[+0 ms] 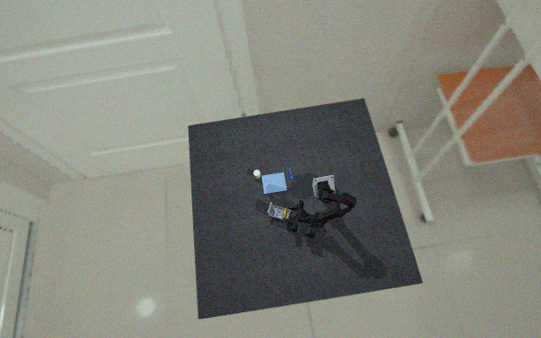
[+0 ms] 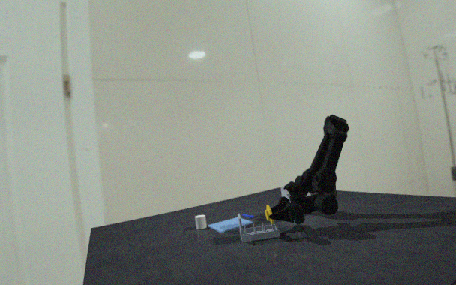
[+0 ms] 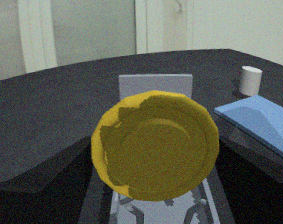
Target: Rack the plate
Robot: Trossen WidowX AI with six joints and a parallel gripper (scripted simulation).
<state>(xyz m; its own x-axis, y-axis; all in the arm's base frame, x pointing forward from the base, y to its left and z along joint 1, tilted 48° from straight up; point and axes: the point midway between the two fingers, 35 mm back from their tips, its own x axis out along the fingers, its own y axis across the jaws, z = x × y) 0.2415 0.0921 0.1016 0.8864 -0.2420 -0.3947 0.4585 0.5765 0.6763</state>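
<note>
Now: gripper tip 30 mm short of the grey dish rack, 20 mm to the left of it and 50 mm above it. Also, from my gripper tip: blue spoon (100 mm behind, 270 mm to the right, 70 mm below); yellow plate (10 mm behind); white cup (120 mm ahead, 310 mm to the right, 50 mm below).
</note>
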